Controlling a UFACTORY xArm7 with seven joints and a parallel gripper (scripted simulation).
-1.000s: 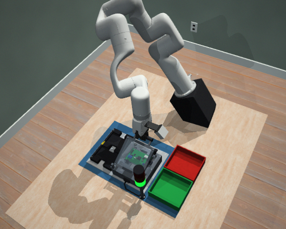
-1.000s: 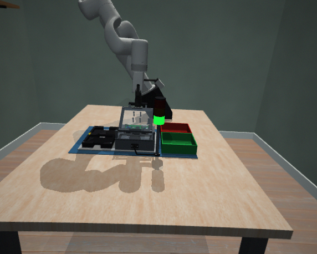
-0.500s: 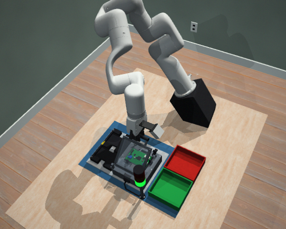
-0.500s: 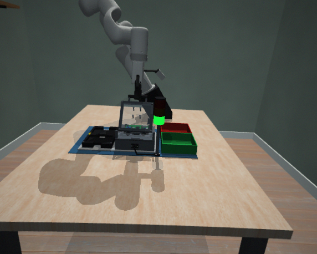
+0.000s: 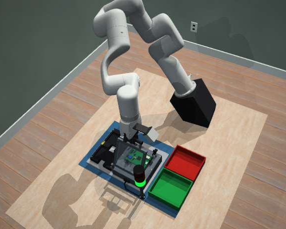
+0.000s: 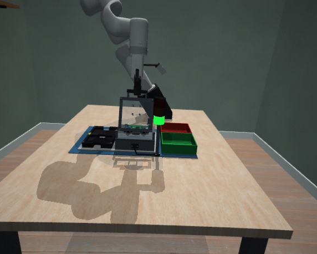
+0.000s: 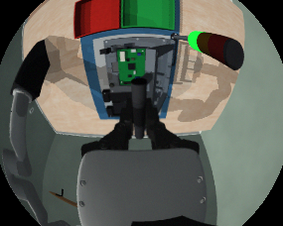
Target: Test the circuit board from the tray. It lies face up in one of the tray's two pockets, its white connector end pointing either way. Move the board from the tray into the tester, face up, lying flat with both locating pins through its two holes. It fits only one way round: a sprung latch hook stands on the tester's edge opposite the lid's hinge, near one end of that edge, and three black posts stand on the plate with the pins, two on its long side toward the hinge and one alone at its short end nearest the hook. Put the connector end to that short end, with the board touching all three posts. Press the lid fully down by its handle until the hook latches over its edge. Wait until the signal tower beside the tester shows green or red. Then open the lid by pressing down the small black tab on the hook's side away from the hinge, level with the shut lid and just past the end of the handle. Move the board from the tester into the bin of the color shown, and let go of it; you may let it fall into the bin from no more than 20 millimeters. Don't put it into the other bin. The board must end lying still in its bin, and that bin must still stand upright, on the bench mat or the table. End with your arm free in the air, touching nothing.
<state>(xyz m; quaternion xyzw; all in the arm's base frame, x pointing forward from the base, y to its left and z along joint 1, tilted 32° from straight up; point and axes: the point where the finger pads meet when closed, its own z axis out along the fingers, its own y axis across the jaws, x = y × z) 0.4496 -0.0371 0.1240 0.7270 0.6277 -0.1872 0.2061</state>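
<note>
The green circuit board lies 20 mm behind my hand and 190 mm below it. The rest, counted from my hand: clear lid 40 mm ahead, 10 mm to the right, 80 mm below; then tester plate 10 mm behind, 10 mm to the left, 190 mm below; then green bin 50 mm ahead, 190 mm to the left, 250 mm below.
</note>
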